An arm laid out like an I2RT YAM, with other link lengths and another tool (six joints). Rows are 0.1 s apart.
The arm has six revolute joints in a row. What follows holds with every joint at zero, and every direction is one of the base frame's.
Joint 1 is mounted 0.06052 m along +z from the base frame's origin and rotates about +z.
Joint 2 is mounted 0.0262 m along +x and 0.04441 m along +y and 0.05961 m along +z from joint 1 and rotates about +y.
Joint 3 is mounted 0.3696 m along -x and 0.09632 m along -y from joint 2 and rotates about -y.
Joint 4 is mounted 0.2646 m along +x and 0.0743 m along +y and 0.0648 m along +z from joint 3 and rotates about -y.
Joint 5 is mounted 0.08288 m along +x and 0.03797 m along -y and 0.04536 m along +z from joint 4 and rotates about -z.
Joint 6 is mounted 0.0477 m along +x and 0.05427 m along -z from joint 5 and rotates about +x.
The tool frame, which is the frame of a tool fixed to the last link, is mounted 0.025 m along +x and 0.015 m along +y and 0.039 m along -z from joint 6; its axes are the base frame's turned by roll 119, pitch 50.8 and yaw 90 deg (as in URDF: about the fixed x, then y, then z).
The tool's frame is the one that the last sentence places.
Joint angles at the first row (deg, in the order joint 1, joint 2, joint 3, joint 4, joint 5, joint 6):
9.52 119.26 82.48 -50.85 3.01 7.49
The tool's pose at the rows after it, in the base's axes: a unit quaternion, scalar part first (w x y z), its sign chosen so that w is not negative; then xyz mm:
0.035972, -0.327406, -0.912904, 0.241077, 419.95, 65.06, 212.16
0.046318, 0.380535, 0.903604, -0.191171, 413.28, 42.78, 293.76
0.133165, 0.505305, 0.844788, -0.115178, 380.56, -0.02, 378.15
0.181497, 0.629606, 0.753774, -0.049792, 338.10, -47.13, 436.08
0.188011, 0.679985, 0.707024, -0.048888, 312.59, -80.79, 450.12
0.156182, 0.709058, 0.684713, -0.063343, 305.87, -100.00, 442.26
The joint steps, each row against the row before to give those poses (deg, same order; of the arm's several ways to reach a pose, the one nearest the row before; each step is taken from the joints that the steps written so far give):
-0.79 -1.81 4.94 -4.59 0.00 0.02
-2.97 -9.14 4.13 -1.27 0.02 0.89
-6.56 -12.17 0.61 2.38 0.19 7.28
-8.83 -9.25 0.00 1.38 -0.02 8.72
-6.75 -2.86 0.00 -1.18 0.05 1.23
-3.72 0.87 -0.02 -2.64 0.02 1.16

